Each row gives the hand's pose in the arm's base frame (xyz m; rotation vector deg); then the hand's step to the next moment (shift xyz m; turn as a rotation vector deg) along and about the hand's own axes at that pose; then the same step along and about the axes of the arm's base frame.
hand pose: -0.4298 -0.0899 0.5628 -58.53 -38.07 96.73
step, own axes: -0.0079 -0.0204 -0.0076 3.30 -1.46 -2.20
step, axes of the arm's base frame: 0.0173 -0.0009 0.0153 2.18 3.50 -0.93
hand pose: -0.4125 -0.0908 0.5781 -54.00 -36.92 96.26
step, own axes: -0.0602 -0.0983 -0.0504 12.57 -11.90 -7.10
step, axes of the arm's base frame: 0.1022 -0.0299 0.0670 10.56 15.28 2.20
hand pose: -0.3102 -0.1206 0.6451 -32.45 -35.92 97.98
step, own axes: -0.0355 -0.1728 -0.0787 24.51 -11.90 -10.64
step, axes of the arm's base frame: 0.1836 0.0064 0.0596 10.37 27.33 -0.94
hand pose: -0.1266 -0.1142 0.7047 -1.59 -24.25 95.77
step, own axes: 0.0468 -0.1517 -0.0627 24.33 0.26 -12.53
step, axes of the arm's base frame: 0.1538 0.0739 -0.0038 -0.70 26.63 -6.27
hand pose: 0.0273 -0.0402 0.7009 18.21 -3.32 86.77
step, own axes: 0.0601 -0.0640 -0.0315 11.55 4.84 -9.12
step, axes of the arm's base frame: 0.0619 0.0644 -0.0270 -5.48 13.52 -5.21
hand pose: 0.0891 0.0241 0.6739 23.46 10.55 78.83
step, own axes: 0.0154 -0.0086 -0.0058 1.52 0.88 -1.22
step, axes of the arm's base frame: 0.0087 0.0148 -0.0070 -0.95 1.82 -0.61
